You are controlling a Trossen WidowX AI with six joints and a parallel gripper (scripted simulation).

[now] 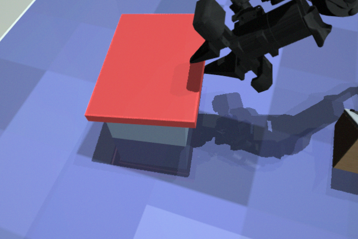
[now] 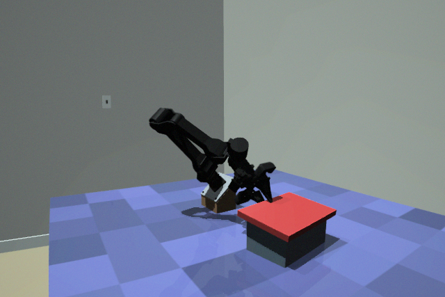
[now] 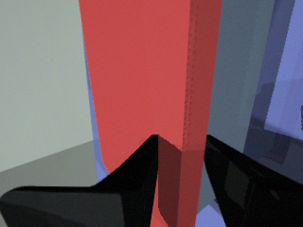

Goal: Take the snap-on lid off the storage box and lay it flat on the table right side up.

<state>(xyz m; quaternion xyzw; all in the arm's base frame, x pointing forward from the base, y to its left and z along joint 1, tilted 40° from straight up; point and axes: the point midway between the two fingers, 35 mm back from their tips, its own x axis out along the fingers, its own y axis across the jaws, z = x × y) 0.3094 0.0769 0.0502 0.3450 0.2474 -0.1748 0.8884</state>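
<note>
The red lid lies 7 cm ahead of my gripper tip and 2 cm to the left of it. Round my gripper tip: grey storage box (7 cm ahead, 2 cm to the left, 6 cm below).
</note>
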